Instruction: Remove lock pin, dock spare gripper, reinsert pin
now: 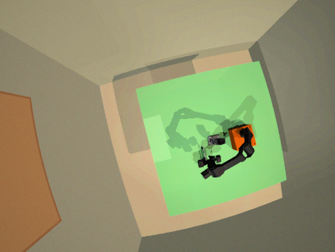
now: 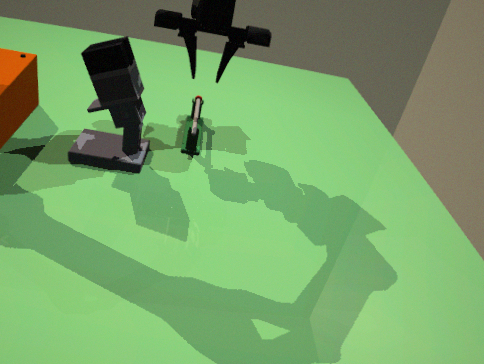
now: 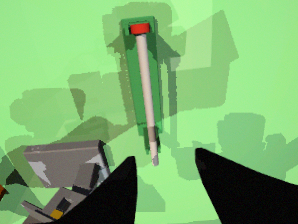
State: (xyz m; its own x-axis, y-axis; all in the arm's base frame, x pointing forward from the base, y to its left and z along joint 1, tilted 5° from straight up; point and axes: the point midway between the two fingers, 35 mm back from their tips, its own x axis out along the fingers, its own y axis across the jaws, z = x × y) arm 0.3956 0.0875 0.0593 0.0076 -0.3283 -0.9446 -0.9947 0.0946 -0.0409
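Right now the green rest is 1 cm to the left of my gripper tip and 9 cm below it. From my gripper tip the other things lie so: grey mount: 13 cm behind, 9 cm to the right, 6 cm below; spare gripper: 13 cm behind, 9 cm to the right, 1 cm above.
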